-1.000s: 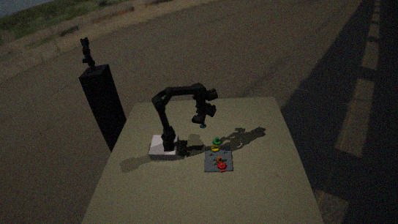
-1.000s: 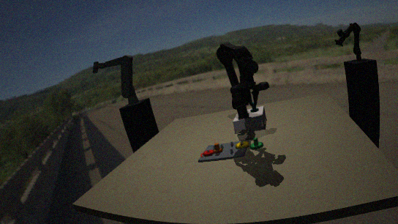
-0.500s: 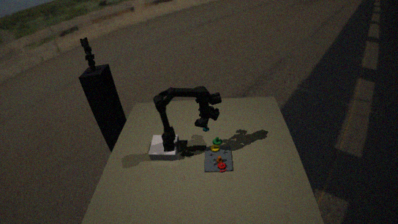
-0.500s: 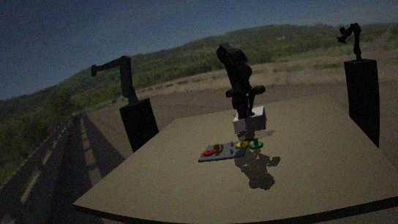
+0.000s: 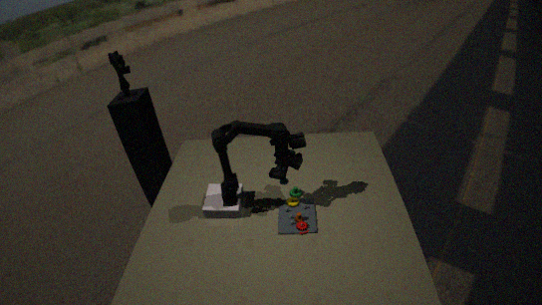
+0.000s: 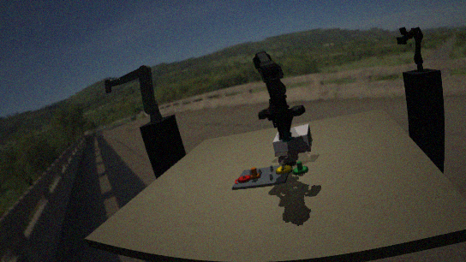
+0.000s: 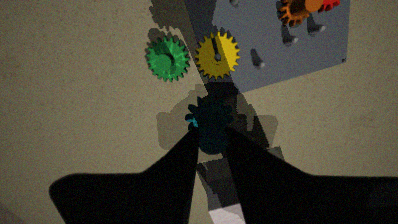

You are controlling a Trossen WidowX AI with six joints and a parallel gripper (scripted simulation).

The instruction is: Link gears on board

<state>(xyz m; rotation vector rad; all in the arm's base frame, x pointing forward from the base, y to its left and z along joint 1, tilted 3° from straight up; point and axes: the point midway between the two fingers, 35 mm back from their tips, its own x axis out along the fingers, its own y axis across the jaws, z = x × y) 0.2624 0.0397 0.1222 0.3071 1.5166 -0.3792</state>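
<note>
My gripper tip is now 150 mm to the left of the orange gear, 120 mm above it and 50 mm short of it. The rest, counted from my gripper tip: teal gear (10 mm below); yellow gear (130 mm below, 30 mm to the right, 30 mm ahead); green gear (130 mm below, 60 mm ahead, 30 mm to the left).
</note>
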